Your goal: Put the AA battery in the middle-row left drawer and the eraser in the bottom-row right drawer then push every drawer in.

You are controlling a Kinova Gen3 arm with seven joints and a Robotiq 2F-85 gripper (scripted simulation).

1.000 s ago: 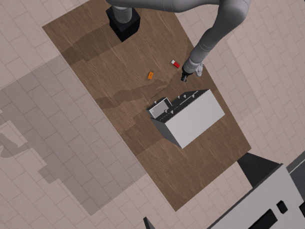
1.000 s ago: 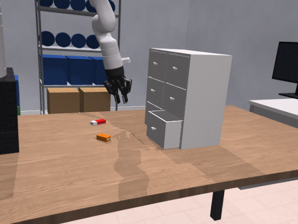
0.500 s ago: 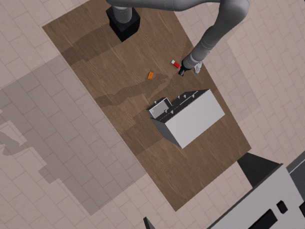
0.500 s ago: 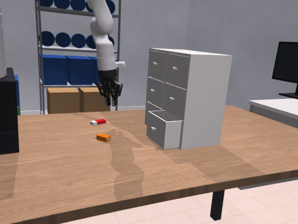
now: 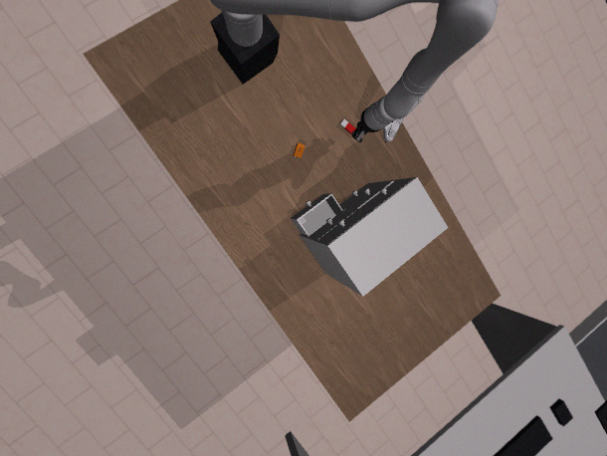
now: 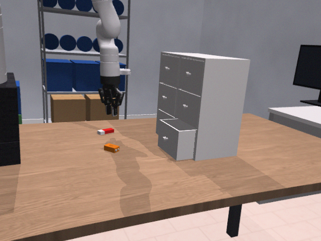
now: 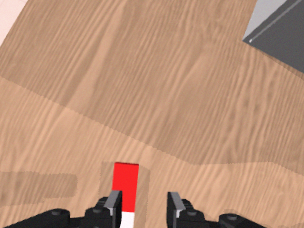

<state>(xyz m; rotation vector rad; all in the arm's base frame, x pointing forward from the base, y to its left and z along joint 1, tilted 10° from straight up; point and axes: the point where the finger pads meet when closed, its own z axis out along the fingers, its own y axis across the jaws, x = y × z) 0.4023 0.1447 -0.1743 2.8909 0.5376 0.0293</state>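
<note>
Right now my hand is 90 mm above the eraser, 20 mm past it and 10 mm to the right of it. The rest, counted from my hand: AA battery (240 mm ahead, 150 mm to the right, 30 mm above); orange battery (190 mm to the right, 90 mm below, 50 mm behind).
</note>
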